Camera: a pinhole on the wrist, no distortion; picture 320 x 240 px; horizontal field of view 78.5 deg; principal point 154.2 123.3 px. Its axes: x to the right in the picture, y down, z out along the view. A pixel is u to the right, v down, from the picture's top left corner.
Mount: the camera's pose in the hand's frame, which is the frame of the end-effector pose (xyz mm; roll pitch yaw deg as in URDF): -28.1 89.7 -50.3 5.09 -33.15 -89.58
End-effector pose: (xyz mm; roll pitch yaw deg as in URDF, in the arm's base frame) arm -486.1 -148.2 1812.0 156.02 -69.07 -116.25
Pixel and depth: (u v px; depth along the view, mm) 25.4 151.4 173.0
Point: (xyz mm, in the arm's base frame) -690.6 47.4 1823.0
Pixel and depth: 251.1 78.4 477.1
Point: -900.1 -256.7 1512.3
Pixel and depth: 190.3 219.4 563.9
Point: -1097.7 -260.3 1879.7
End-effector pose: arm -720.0 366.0 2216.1 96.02 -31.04 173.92
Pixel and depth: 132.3 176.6 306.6
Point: -581.5 574.7 2459.3
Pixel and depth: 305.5 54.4 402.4
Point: -501.8 791.8 2105.1
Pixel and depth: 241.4 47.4 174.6
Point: -558.1 493.8 2245.5
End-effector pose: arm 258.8 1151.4 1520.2 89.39 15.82 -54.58
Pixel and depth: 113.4 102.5 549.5
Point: -15.2 957.1 2024.2
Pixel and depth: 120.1 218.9 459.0
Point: 165.0 764.1 1884.8
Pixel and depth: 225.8 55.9 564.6
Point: -279.8 1017.1 1804.9
